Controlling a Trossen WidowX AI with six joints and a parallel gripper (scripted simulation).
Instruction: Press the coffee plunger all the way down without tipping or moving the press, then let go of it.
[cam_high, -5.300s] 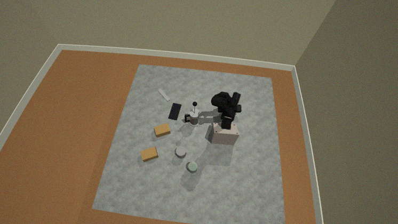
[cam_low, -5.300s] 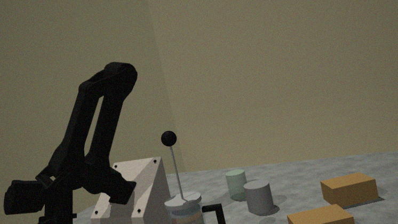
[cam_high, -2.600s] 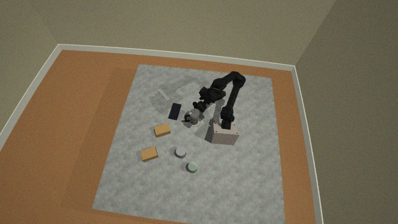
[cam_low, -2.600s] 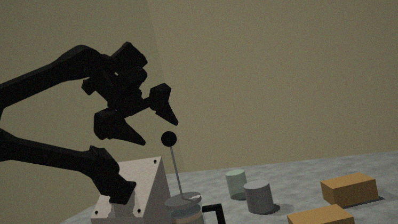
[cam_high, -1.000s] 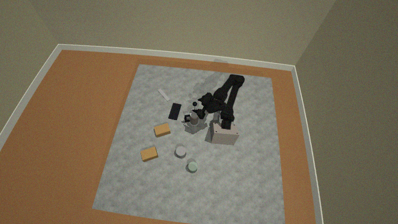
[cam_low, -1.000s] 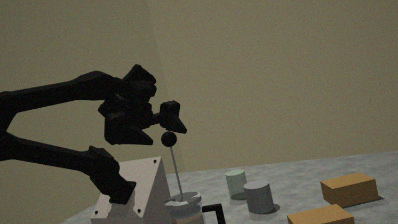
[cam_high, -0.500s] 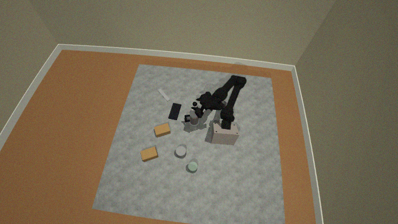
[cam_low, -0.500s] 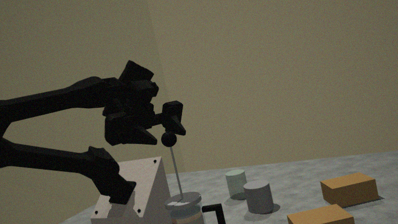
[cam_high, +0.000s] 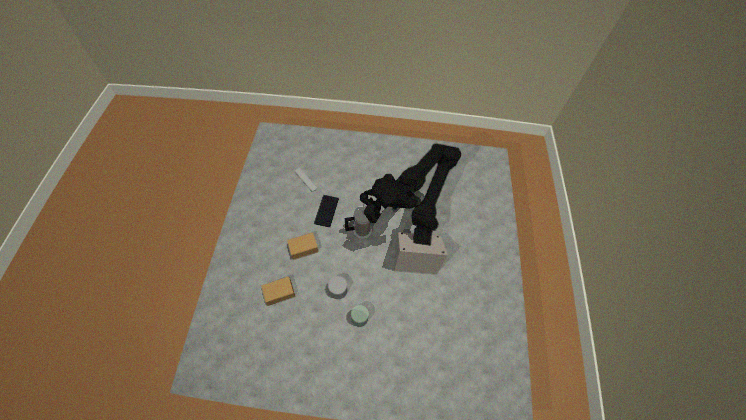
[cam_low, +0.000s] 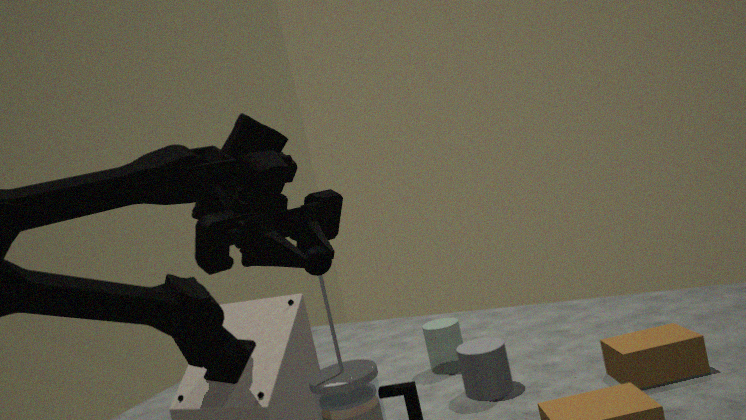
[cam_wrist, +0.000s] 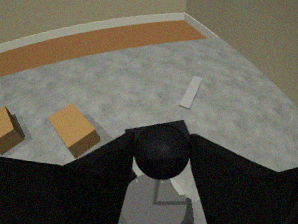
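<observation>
Now: gripper tip 10 mm short of the coffee press, 10 mm to the right of it and 140 mm above it. Round my gripper tip: grey cylinder: 30 mm ahead, 280 mm to the left, 240 mm below; then white strip: 310 mm ahead, 200 mm to the right, 270 mm below.
</observation>
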